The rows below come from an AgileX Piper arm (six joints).
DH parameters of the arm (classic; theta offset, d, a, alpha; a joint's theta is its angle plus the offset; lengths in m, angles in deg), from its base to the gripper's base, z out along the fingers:
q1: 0 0.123 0 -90
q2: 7.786 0 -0.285 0
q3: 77.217 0 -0.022 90
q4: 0 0.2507 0 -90
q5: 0 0 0 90
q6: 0 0.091 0 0
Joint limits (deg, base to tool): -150..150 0..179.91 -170..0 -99.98..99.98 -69.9..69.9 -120..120
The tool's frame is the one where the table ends.
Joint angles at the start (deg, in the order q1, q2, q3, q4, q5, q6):
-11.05 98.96 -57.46 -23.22 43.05 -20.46
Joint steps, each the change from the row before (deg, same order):
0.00 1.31 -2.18 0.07 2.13 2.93
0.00 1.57 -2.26 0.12 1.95 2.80
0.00 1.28 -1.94 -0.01 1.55 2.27
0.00 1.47 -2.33 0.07 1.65 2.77
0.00 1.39 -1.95 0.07 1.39 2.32
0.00 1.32 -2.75 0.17 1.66 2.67
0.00 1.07 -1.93 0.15 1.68 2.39
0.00 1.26 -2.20 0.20 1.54 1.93
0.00 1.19 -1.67 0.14 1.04 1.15
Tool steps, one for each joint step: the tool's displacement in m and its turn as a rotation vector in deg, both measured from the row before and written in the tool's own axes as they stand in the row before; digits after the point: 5 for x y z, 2 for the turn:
-0.00454 -0.00452 0.00049 -0.25 1.32 3.22
-0.00546 -0.00406 0.00161 -0.27 1.29 3.08
-0.00493 -0.00341 0.00096 -0.05 0.96 2.45
-0.00631 -0.00381 0.00076 0.00 0.87 3.07
-0.00549 -0.00253 0.00157 -0.05 0.88 2.53
-0.00771 -0.00415 -0.00158 0.17 0.36 3.21
-0.00476 -0.00217 -0.00025 0.02 0.89 2.75
-0.00605 -0.00204 -0.00007 0.02 0.67 2.34
-0.00498 -0.00086 0.00140 -0.02 0.60 1.38

